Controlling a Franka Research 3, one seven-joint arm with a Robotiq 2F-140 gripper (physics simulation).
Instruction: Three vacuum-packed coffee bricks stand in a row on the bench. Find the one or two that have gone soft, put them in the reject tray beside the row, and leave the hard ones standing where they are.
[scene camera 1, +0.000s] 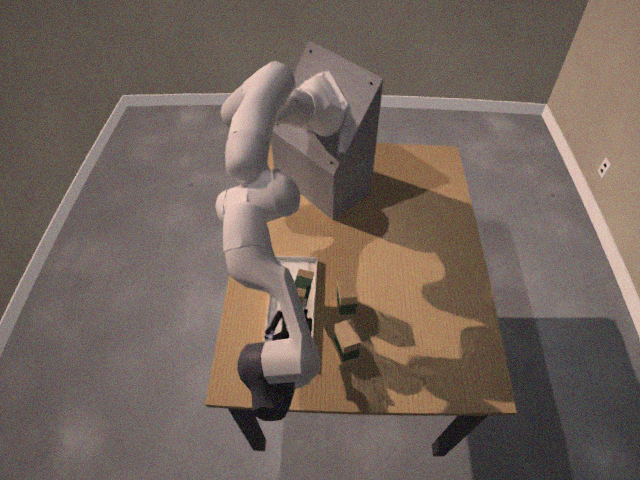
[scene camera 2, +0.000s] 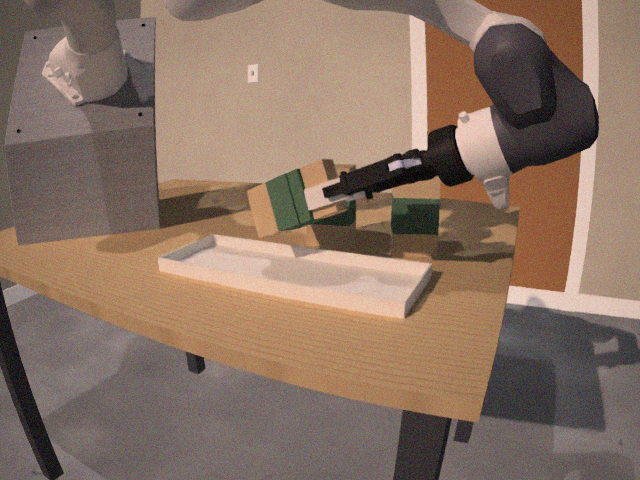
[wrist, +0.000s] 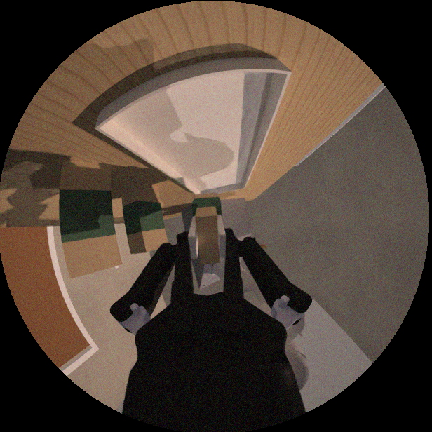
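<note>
My gripper (scene camera 2: 326, 195) (wrist: 207, 223) is shut on a tan coffee brick with a green band (scene camera 1: 303, 279) (scene camera 2: 289, 200) (wrist: 207, 204). It holds this brick tilted, above the white reject tray (scene camera 1: 297, 258) (scene camera 2: 289, 290) (wrist: 210, 110). In scene camera 2 there is a gap between the brick and the tray, and no brick lies in the tray. A second brick (scene camera 1: 346, 301) (scene camera 2: 343, 215) (wrist: 143, 217) stands beside the tray, partly hidden behind the held brick in scene camera 2. A third brick (scene camera 1: 347, 338) (scene camera 2: 415, 215) (wrist: 86, 215) stands at the end of the row. Softness cannot be seen.
The arm's large grey pedestal (scene camera 1: 354, 170) (scene camera 2: 82, 186) stands at the back of the wooden bench (scene camera 1: 403, 289) (scene camera 2: 310, 356). The bench's side edge runs close along the tray's outer side. The two standing bricks are beside the tray's other long side.
</note>
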